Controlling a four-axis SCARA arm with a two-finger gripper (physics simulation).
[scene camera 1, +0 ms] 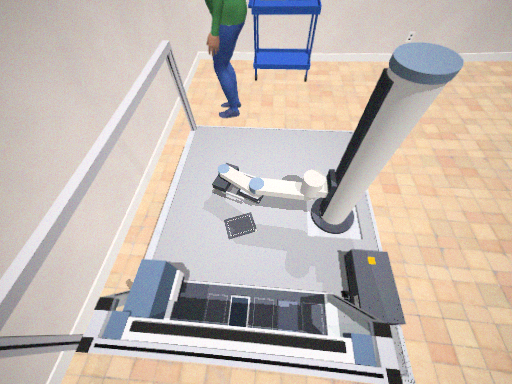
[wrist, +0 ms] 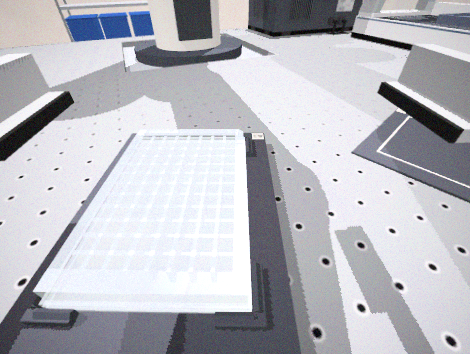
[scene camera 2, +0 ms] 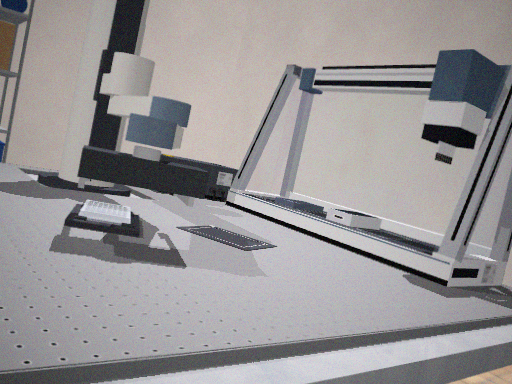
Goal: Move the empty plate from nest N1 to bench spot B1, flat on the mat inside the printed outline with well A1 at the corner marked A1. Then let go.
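Seen in the pictures: gripper, fingertip midpoint: (wrist: pixel 228 72); arm's base, link origin: (scene camera 1: pixel 331 214) (wrist: pixel 190 53) (scene camera 2: pixel 85 188).
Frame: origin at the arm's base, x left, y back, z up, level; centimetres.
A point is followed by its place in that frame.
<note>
The clear, whitish empty plate (scene camera 2: pixel 106 212) @(x -14.2, y -53.5, z 3.9 cm) (wrist: pixel 185 210) @(x -12.5, y -52.0, z 3.8 cm) sits flat in the dark nest N1 (scene camera 2: pixel 135 228) @(x -10.5, y -58.1, z 2.5 cm) (wrist: pixel 270 220) @(x -8.2, y -53.4, z 2.5 cm), between its corner guides. A small label shows at the nest's far right corner in the wrist view. My gripper (scene camera 2: pixel 135 192) @(x -9.3, y -50.4, z 9.7 cm) (wrist: pixel 228 72) @(x -9.3, y -50.4, z 9.7 cm) is open, its fingers wide apart above the plate, touching nothing. In scene camera 1 the arm covers much of the gripper and the nest area. The dark mat of B1 (scene camera 1: pixel 240 225) @(x 11.7, y -54.4, z 1.4 cm) (scene camera 2: pixel 227 237) @(x 11.0, y -55.3, z 1.5 cm) (wrist: pixel 440 162) @(x 8.1, y -53.1, z 1.5 cm) with its white outline lies beside the nest, bare. Its A1 mark cannot be read.
A framed gantry machine (scene camera 1: pixel 235 336) @(x 64.5, y -44.9, z 52.1 cm) (scene camera 2: pixel 375 84) @(x 62.3, y -41.0, z 46.2 cm) stands along one bench side. A dark box instrument (scene camera 1: pixel 375 287) @(x 41.9, y 11.3, z 12.8 cm) (wrist: pixel 300 16) @(x 33.1, y 3.5, z 5.7 cm) stands near the arm's column (scene camera 1: pixel 370 145) @(x 6.0, y -4.6, z 64.1 cm) (scene camera 2: pixel 80 100) @(x -6.7, y -3.4, z 23.4 cm) (wrist: pixel 165 25) @(x -5.4, y -5.1, z 6.6 cm). A person (scene camera 1: pixel 227 60) and a blue cart (scene camera 1: pixel 282 59) are beyond the bench.
</note>
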